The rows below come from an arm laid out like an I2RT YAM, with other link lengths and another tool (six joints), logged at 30 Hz.
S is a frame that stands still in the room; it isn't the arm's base.
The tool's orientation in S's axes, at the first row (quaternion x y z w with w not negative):
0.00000 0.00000 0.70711 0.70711
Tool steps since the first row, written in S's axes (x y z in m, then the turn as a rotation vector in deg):
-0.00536 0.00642 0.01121 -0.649 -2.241 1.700
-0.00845 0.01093 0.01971 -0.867 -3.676 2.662
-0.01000 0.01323 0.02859 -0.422 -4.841 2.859
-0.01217 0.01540 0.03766 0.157 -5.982 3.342
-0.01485 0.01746 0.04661 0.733 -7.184 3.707
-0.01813 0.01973 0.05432 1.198 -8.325 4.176
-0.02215 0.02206 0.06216 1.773 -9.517 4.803
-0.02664 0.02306 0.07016 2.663 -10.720 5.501
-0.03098 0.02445 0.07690 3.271 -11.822 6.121
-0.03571 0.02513 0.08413 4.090 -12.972 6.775
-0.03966 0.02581 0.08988 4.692 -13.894 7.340
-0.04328 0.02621 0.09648 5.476 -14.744 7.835
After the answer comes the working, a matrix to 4 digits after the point.
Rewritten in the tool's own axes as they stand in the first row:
0.00642 0.00536 0.01121 -2.241 0.649 1.700
0.01093 0.00845 0.01971 -3.676 0.867 2.662
0.01323 0.01000 0.02859 -4.841 0.422 2.859
0.01540 0.01217 0.03766 -5.982 -0.157 3.342
0.01746 0.01485 0.04661 -7.184 -0.733 3.707
0.01973 0.01813 0.05432 -8.325 -1.198 4.176
0.02206 0.02215 0.06216 -9.517 -1.773 4.803
0.02306 0.02664 0.07016 -10.720 -2.663 5.501
0.02445 0.03098 0.07690 -11.822 -3.271 6.121
0.02513 0.03571 0.08413 -12.972 -4.090 6.775
0.02581 0.03966 0.08988 -13.894 -4.692 7.340
0.02621 0.04328 0.09648 -14.744 -5.476 7.835

The tool's axes in the first row as the columns of a matrix, in S's axes (rounded; the answer above uses it unrounded):
0.0000 -1.0000 0.0000
1.0000 0.0000 0.0000
0.0000 0.0000 1.0000

